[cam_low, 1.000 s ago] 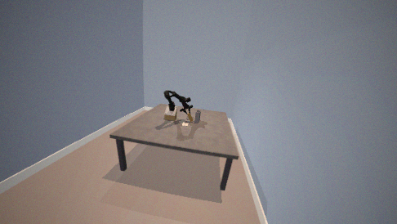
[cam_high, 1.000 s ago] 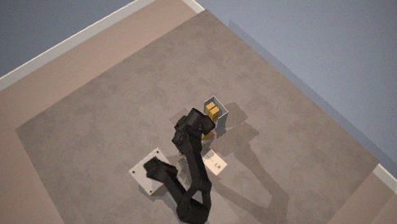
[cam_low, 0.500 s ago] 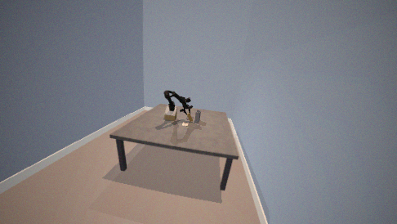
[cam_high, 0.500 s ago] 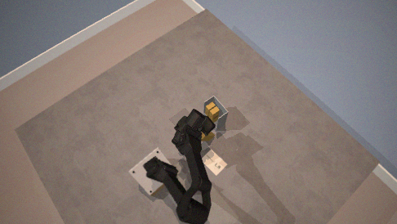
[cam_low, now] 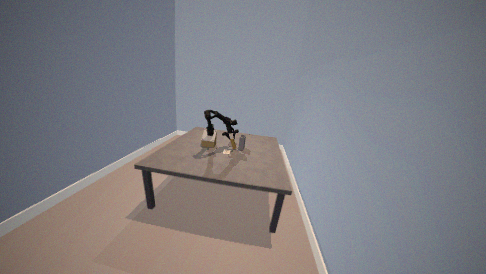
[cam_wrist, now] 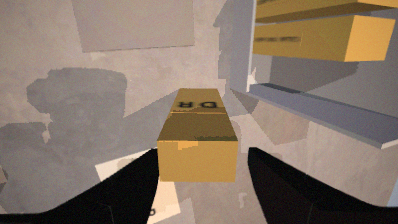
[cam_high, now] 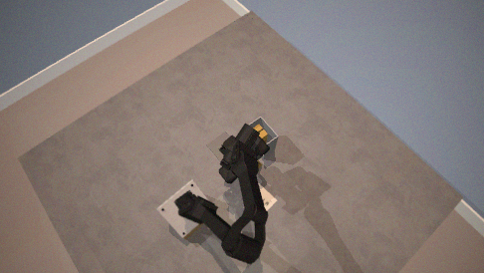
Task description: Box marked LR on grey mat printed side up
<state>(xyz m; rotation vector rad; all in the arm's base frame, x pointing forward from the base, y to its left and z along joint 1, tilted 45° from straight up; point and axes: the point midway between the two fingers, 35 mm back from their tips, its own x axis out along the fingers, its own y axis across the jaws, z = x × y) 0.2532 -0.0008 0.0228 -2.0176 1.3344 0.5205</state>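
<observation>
My gripper tip is now 13 cm to the right of the grey mat, 11 cm above it and 1 cm past it.
</observation>
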